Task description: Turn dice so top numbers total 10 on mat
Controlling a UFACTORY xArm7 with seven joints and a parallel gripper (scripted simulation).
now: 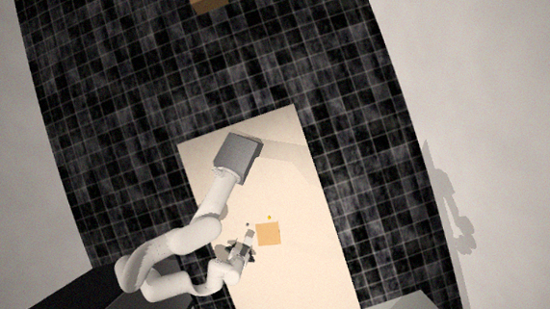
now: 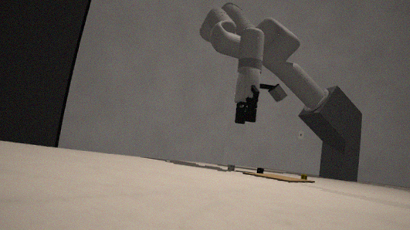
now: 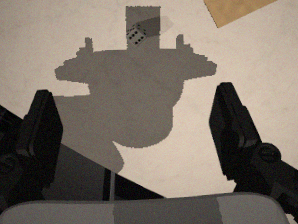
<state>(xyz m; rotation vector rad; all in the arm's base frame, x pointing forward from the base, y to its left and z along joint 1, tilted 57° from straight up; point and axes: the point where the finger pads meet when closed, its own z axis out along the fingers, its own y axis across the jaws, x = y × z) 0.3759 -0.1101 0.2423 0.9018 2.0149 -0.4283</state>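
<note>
The pale die lies 150 mm below my hand, 20 mm to the right of it and 10 mm ahead of it. Round my hand: tan mat: 150 mm below, 120 mm to the left, 60 mm ahead; then yellow die: 190 mm to the left, 150 mm below, 10 mm behind; then black die: 150 mm below, 60 mm to the left, 60 mm behind.
</note>
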